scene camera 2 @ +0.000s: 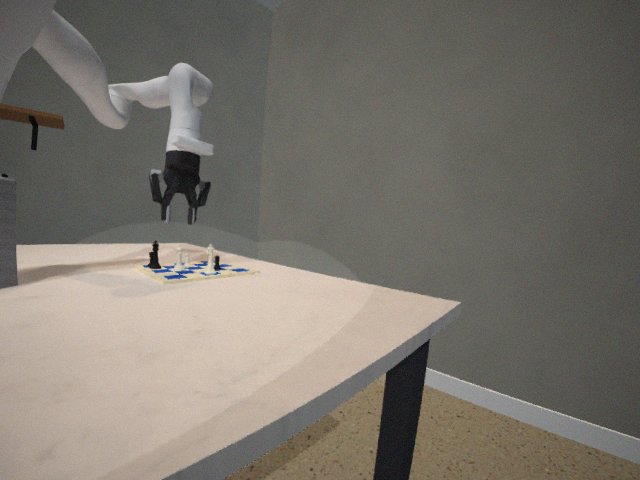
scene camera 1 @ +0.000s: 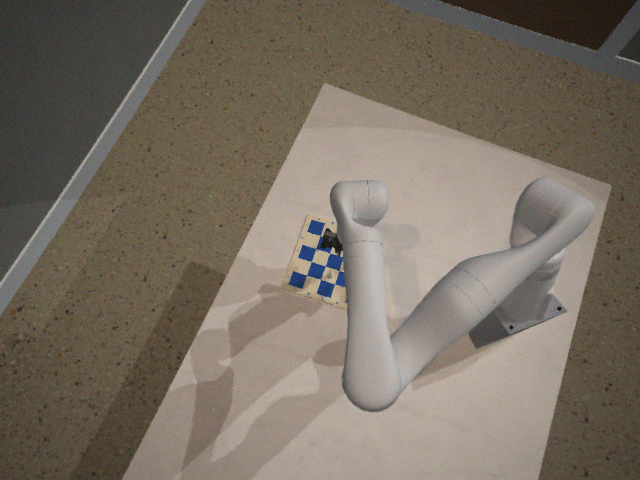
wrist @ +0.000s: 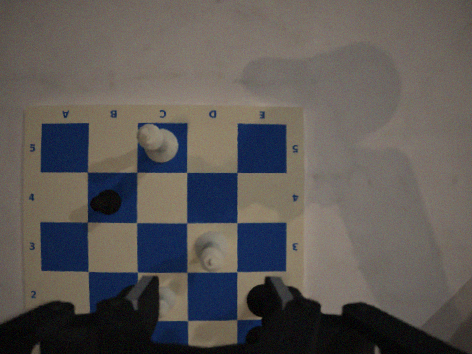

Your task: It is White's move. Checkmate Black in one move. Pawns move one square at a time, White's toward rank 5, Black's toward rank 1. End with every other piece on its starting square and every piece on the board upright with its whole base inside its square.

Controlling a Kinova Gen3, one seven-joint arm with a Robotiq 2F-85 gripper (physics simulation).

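Places are measured from the arm's base along level axes (x back, y left, z down), in metres.
Pixels of known places: gripper, fingertip midpoint: (scene camera 2: pixel 178 223) (wrist: pixel 211 296); arm's base at its link origin: (scene camera 1: pixel 521 303).
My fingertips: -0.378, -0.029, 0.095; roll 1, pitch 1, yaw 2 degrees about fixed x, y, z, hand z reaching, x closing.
For each thing: its top centre in the pictures, then the offset to it from my fingertips, as dx, dy, dz. Level surfaces: height alone.
- board at its top centre: (wrist: pixel 162 248) (scene camera 2: pixel 194 268) (scene camera 1: pixel 334 262) -0.037, -0.005, +0.103
- tall white piece at its top centre: (wrist: pixel 146 134) (scene camera 2: pixel 210 243) -0.036, -0.083, +0.040
- small black piece at its top centre: (wrist: pixel 95 204) (scene camera 2: pixel 217 255) -0.077, -0.041, +0.072
- smaller white piece at its top centre: (wrist: pixel 158 313) (scene camera 2: pixel 187 253) -0.037, +0.034, +0.072
- pale table at its surface level: dz +0.109
My gripper (scene camera 2: pixel 178 221) (wrist: pixel 211 296) is open and empty, high above the board (scene camera 2: pixel 193 278) (wrist: pixel 280 114). A tall white piece (scene camera 2: pixel 210 258) (wrist: pixel 164 146) stands upright on C5. A small black piece (scene camera 2: pixel 217 262) (wrist: pixel 106 202) stands on B4. A white piece (scene camera 2: pixel 179 259) (wrist: pixel 211 250) stands upright on D3, its base inside the square. A smaller white piece (scene camera 2: pixel 187 259) (wrist: pixel 166 302) on C2 is partly behind a finger. A black piece (wrist: pixel 257 300) on E2 and another black piece (wrist: pixel 254 335) near E1 are partly hidden by the gripper.
The arm (scene camera 1: pixel 364 310) (scene camera 2: pixel 183 111) covers part of the board in the scene camera 1 view. The board lies on the pale table (scene camera 1: pixel 413 155) (scene camera 2: pixel 206 351). A grey block (scene camera 2: pixel 7 232) stands at the left edge of the scene camera 2 view.
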